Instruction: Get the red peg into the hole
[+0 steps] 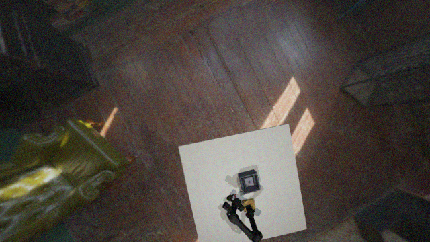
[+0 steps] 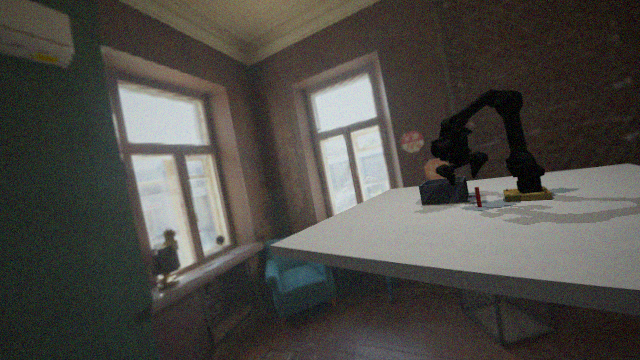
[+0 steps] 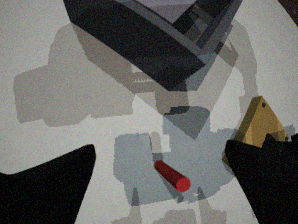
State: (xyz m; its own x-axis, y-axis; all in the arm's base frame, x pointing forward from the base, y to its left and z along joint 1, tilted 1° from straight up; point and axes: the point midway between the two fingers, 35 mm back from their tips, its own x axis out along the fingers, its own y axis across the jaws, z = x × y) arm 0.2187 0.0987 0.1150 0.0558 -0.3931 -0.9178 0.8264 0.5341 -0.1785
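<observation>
The red peg is 40 mm behind my gripper tip, 20 mm to the left of it and 60 mm below it. The rest, counted from my gripper tip: grey plate 90 mm ahead, 180 mm to the right, 60 mm below; then dark box 90 mm ahead, 180 mm to the right, 80 mm below.
</observation>
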